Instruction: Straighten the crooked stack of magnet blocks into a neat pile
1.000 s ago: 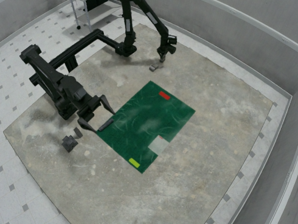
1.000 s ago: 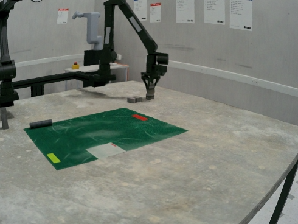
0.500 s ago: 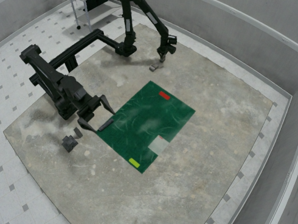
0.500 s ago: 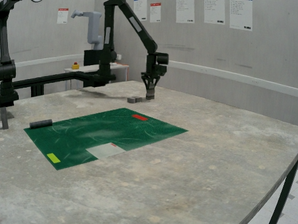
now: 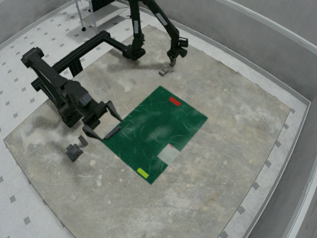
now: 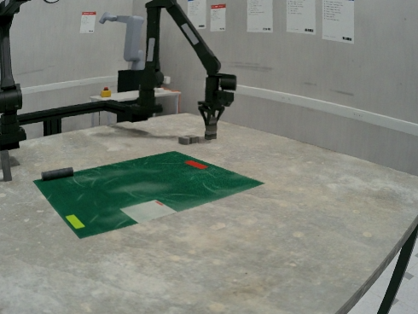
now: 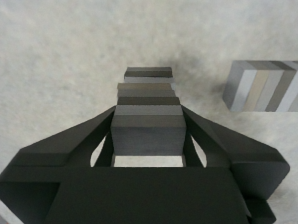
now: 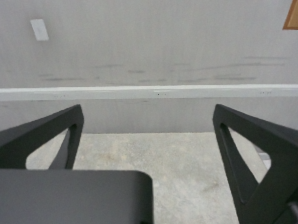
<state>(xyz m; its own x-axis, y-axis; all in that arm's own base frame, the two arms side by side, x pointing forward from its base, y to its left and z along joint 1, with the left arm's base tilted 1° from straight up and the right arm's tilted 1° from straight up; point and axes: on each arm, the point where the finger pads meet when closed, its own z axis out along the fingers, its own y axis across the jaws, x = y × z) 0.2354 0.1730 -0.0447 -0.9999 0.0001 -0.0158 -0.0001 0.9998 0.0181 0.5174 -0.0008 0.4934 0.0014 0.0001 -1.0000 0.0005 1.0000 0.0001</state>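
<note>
My left hand is 2 cm below the magnet block. The rest, counted from my left hand: dark cylinder (74 cm to the right, 5 cm below); then green mat (56 cm to the right, 22 cm ahead, 7 cm below).
</note>
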